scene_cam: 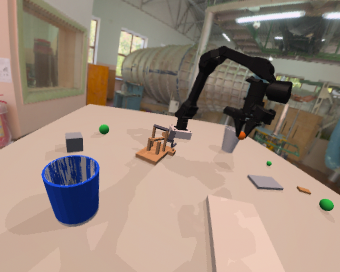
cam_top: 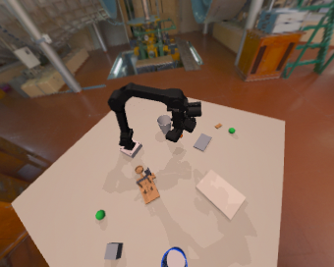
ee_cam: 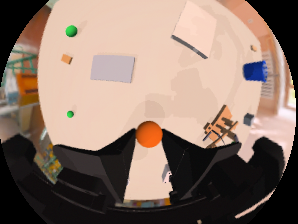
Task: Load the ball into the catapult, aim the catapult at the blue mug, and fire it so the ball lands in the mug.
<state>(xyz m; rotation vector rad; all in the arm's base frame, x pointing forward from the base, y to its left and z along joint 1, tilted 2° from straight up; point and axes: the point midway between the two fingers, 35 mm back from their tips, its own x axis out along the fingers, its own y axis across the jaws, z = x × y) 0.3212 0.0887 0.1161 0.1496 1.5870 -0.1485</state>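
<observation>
My gripper tip is 120 mm past the wooden catapult, 250 mm to the left of it and 80 mm above it. Round my gripper tip: orange ball (10 mm above); then grey cup (140 mm behind, 110 mm to the left, 100 mm below); then grey flat tile (130 mm ahead, 70 mm to the left, 130 mm below).
</observation>
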